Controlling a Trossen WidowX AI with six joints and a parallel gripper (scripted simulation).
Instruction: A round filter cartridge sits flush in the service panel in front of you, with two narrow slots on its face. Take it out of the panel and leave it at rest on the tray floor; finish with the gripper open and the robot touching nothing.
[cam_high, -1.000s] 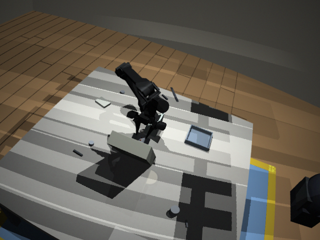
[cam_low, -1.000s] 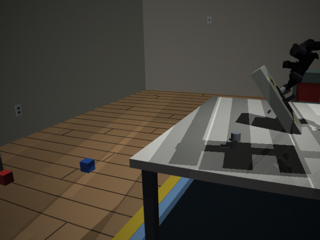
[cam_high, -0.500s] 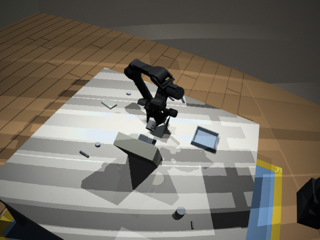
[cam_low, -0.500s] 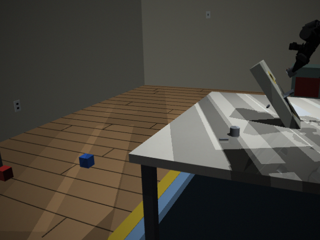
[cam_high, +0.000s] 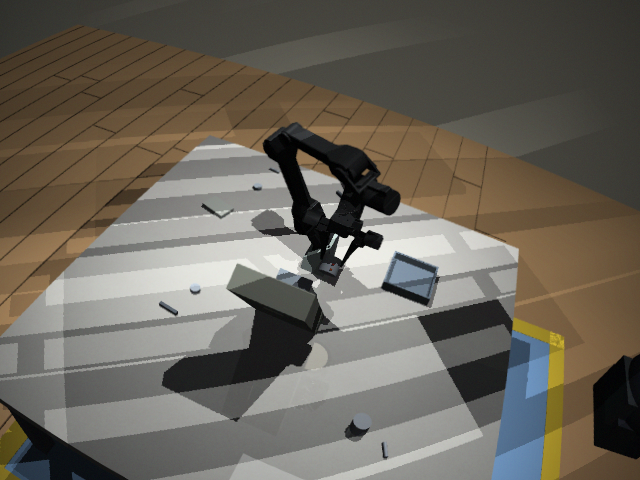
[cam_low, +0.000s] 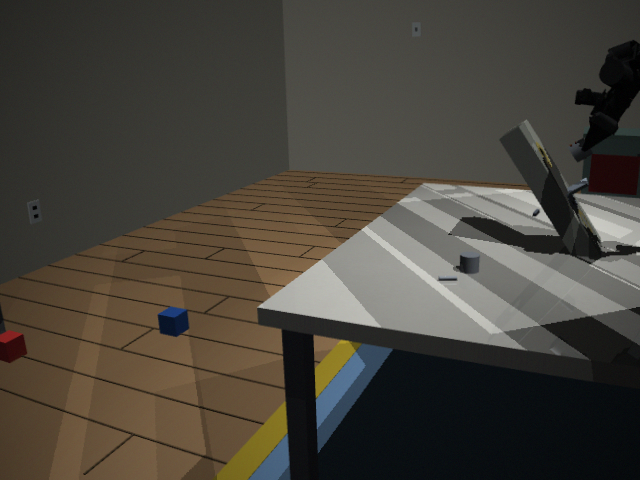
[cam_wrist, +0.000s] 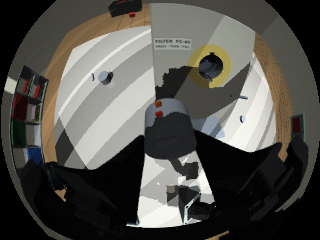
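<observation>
My gripper tip is now 320 mm past the blue-grey tray, 220 mm to the right of it and 260 mm above it. The rest, counted from my gripper tip: grey service panel 60 mm ahead, 80 mm to the right, 110 mm below; then round filter cartridge right at my gripper tip.
</observation>
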